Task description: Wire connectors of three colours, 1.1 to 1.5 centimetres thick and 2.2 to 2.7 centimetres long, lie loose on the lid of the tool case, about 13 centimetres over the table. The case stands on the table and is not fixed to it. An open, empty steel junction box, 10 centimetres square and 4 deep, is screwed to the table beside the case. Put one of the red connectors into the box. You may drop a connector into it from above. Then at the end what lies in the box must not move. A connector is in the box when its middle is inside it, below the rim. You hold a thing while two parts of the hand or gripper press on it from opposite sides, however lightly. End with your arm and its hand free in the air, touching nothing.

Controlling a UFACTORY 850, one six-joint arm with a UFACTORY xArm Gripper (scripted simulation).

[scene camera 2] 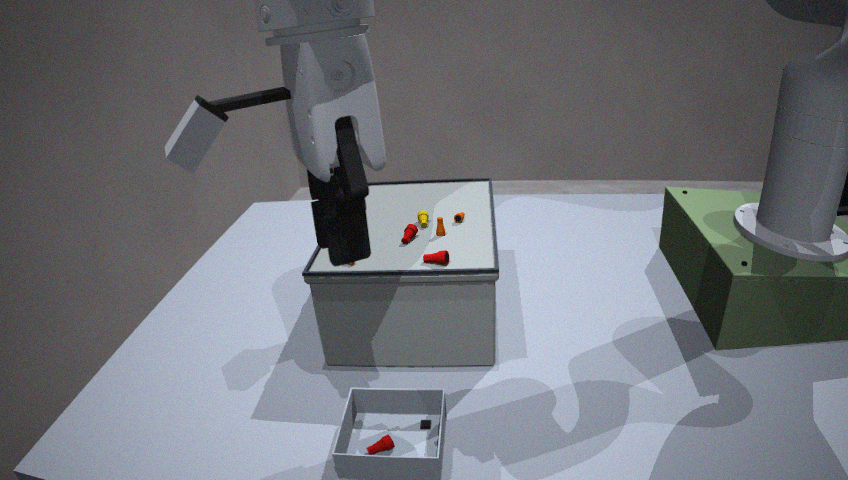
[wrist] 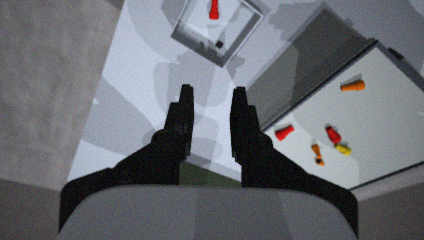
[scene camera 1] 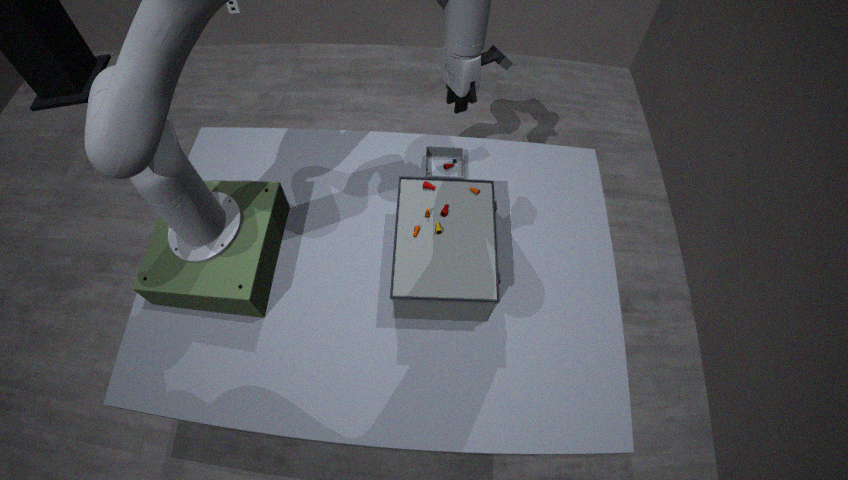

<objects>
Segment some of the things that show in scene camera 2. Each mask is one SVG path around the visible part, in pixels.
My gripper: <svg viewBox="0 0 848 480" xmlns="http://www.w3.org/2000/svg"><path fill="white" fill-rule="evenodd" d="M368 24L325 32L266 38L266 46L280 45L283 87L210 102L201 99L202 97L197 95L165 146L167 159L194 174L228 120L228 116L224 112L285 100L292 148L297 159L307 168L312 200L318 199L311 202L317 244L322 249L328 248L329 259L333 266L340 266L370 257L371 249L365 197L369 195L369 187L362 163L375 171L382 170L386 164L378 96L370 53L365 38L365 33L370 31Z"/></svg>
A tool case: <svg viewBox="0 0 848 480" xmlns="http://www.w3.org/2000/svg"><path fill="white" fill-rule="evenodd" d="M492 178L368 182L369 195L365 197L371 249L370 257L356 261L353 265L345 264L334 267L329 261L328 248L322 249L317 245L302 272L304 282L310 284L325 362L328 365L480 366L495 364L495 281L499 279L499 260ZM449 253L448 264L425 263L423 260L425 254L434 254L446 250ZM414 224L418 228L417 234L409 240L408 244L403 244L401 240L404 237L405 228L409 224ZM438 217L443 218L444 236L436 235ZM464 212L464 219L460 223L455 222L454 216L457 213ZM423 210L428 213L429 217L426 228L422 228L418 220L418 213Z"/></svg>
</objects>
